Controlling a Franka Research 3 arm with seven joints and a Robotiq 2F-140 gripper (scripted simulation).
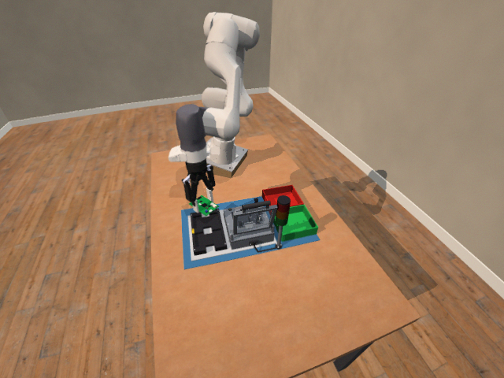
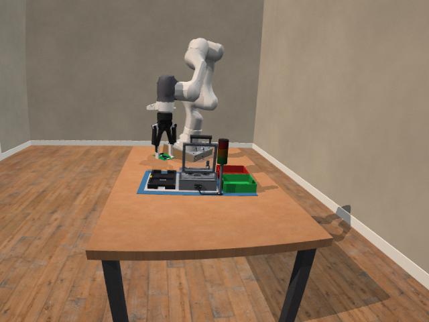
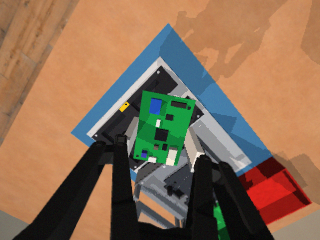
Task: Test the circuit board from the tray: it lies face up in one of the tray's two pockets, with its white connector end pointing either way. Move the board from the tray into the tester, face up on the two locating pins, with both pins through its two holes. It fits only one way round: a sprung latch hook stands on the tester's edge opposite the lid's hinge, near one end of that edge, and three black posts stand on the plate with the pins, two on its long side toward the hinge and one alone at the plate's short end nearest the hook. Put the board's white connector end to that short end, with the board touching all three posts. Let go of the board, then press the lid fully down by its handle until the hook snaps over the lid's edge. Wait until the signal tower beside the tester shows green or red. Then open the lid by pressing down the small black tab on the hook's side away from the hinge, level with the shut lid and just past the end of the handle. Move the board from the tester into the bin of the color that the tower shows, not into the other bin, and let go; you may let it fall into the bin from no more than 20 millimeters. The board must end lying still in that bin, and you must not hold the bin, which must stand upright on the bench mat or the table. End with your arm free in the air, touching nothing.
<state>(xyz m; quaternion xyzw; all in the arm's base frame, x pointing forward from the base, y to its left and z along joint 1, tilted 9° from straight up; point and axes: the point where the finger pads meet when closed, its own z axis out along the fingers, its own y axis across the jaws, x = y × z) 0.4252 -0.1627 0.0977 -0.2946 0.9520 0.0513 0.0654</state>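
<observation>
Right now my hand is 2 cm above the green circuit board. Round my hand: tester lid: 19 cm ahead, 17 cm to the left, 4 cm above; then red bin: 4 cm behind, 37 cm to the left, 13 cm below; then dark plate: 7 cm ahead, 17 cm to the left, 7 cm below.
</observation>
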